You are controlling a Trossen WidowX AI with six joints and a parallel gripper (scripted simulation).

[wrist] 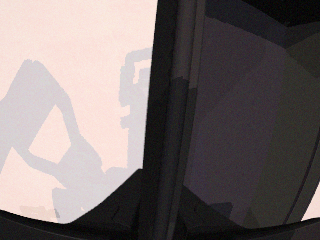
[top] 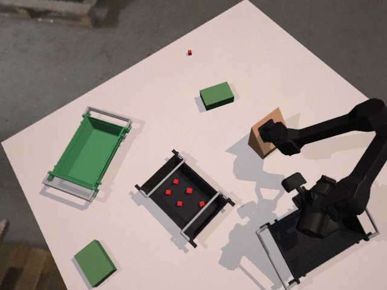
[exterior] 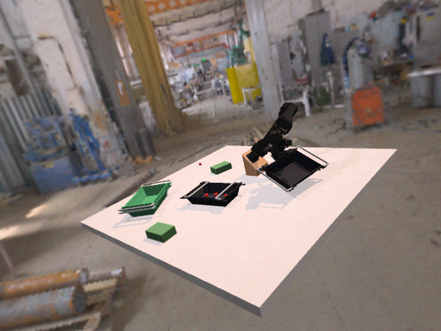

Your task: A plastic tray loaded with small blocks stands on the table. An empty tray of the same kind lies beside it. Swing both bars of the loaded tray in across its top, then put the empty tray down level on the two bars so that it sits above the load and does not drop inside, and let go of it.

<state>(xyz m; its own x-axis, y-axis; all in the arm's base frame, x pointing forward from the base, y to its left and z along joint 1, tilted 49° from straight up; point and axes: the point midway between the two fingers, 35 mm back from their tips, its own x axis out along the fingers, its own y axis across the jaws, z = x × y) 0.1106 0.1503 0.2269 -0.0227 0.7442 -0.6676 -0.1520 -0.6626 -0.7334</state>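
Now: the black tray 8 cm to the left of my gripper tip and 1 cm ahead of it.
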